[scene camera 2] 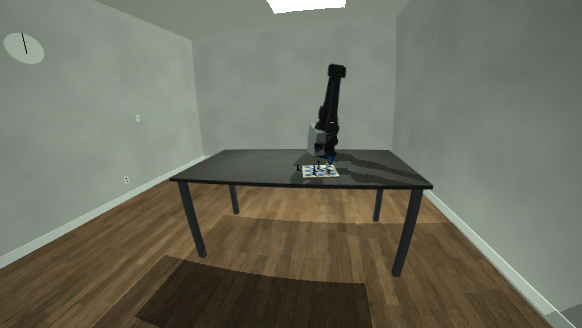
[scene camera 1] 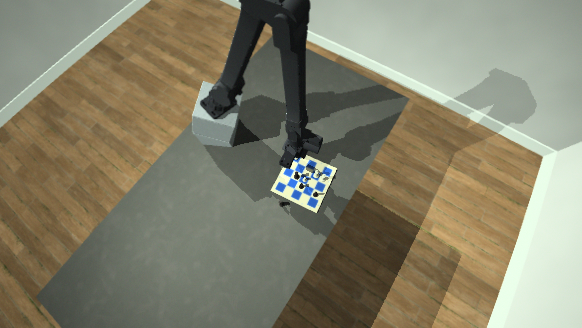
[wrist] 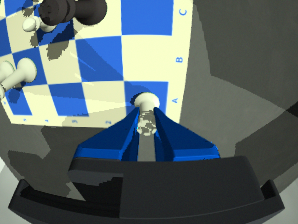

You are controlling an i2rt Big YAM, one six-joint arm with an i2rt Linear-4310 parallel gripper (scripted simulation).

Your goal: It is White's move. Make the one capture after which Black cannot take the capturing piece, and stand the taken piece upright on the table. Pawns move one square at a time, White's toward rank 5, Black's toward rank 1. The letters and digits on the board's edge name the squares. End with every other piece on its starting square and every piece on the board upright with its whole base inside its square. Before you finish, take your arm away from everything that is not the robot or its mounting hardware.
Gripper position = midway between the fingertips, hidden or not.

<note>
In view: the gripper [wrist: 146,113] and a white piece [wrist: 146,101].
</note>
